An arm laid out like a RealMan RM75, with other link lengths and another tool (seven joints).
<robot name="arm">
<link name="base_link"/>
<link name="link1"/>
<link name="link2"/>
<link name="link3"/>
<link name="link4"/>
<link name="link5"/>
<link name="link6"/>
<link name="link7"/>
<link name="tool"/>
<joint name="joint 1" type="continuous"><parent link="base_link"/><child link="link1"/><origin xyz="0.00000 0.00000 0.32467" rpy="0.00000 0.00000 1.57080"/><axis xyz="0 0 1"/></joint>
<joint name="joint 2" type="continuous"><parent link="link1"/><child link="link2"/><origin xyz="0.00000 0.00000 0.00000" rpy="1.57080 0.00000 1.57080"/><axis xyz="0 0 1"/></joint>
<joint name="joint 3" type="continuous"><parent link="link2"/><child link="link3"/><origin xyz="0.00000 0.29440 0.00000" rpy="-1.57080 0.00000 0.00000"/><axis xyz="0 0 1"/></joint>
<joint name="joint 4" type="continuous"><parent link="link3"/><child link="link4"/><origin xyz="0.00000 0.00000 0.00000" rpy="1.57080 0.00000 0.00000"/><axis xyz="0 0 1"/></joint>
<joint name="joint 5" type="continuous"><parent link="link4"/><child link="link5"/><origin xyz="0.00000 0.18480 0.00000" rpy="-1.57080 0.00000 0.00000"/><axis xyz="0 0 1"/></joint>
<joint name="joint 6" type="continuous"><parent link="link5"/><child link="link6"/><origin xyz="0.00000 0.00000 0.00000" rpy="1.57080 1.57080 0.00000"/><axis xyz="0 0 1"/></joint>
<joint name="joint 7" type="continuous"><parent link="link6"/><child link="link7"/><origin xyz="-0.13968 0.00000 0.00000" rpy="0.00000 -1.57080 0.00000"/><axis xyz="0 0 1"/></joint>
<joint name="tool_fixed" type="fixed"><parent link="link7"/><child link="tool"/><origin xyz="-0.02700 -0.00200 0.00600" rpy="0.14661 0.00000 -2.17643"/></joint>
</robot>
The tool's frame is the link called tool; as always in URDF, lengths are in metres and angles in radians. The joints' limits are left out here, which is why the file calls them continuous.
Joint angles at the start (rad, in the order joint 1, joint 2, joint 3, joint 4, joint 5, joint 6, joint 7):
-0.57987, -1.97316, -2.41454, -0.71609, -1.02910, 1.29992, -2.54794
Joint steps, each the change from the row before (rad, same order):
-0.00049, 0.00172, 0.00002, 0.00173, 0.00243, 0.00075, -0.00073
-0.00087, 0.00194, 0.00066, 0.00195, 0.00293, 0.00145, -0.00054
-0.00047, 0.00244, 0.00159, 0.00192, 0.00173, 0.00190, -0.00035
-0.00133, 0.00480, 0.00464, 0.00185, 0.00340, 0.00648, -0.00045
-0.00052, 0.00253, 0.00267, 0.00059, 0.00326, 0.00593, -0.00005
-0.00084, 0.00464, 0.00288, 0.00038, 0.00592, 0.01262, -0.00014
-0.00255, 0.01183, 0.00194, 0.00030, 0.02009, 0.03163, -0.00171
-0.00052, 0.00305, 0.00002, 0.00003, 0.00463, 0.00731, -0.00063
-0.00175, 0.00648, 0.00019, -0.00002, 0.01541, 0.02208, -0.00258
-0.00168, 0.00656, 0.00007, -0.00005, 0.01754, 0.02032, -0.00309
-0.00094, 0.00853, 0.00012, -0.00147, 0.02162, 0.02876, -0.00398
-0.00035, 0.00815, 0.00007, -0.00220, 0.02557, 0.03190, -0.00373
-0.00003, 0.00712, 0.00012, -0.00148, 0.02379, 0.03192, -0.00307
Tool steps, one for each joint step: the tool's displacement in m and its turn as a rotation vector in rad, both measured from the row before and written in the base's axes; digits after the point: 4 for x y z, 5 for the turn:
-0.0005, -0.0001, 0.0004, -0.00207, 0.00198, 0.00130
-0.0004, -0.0001, 0.0003, -0.00339, 0.00260, 0.00048
-0.0004, -0.0002, 0.0004, -0.00357, 0.00239, 0.00001
-0.0002, -0.0003, 0.0008, -0.00926, 0.00534, -0.00322
-0.0001, -0.0005, 0.0003, -0.00765, 0.00338, -0.00255
-0.0001, -0.0010, 0.0008, -0.01350, 0.00469, -0.00465
-0.0010, -0.0026, 0.0029, -0.03206, 0.01335, -0.00779
-0.0003, -0.0006, 0.0009, -0.00691, 0.00303, -0.00124
-0.0007, -0.0021, 0.0014, -0.02318, 0.00791, -0.00286
-0.0011, -0.0022, 0.0016, -0.02261, 0.01031, -0.00094
-0.0016, -0.0033, 0.0023, -0.03004, 0.01208, -0.00088
-0.0020, -0.0042, 0.0022, -0.03443, 0.01418, 0.00017
-0.0018, -0.0044, 0.0018, -0.03464, 0.01167, 0.00107

